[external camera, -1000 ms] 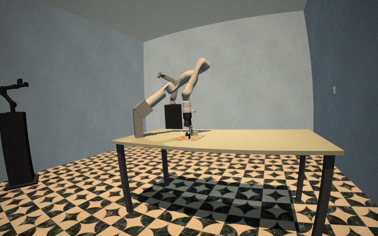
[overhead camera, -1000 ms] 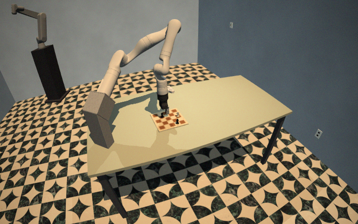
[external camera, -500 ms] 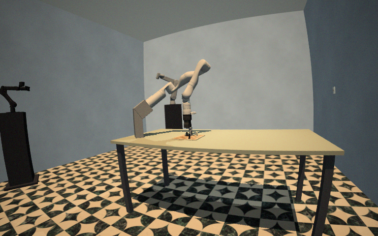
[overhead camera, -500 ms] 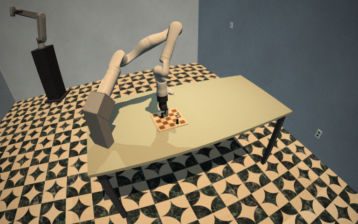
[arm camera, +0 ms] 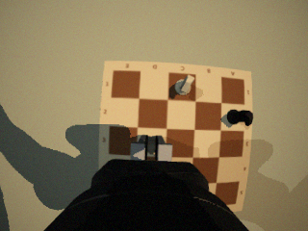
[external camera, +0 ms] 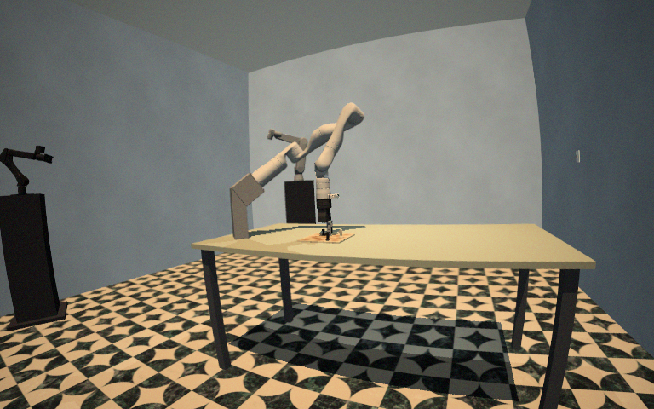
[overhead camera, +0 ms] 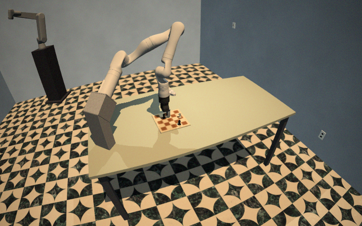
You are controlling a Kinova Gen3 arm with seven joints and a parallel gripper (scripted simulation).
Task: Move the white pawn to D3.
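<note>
Right now my hand is 1 cm above the white pawn. The rest, counted from my hand: pale grey piece: 8 cm ahead, 1 cm to the right, 1 cm below; then chessboard: 4 cm to the right, 3 cm below, 1 cm ahead.
</note>
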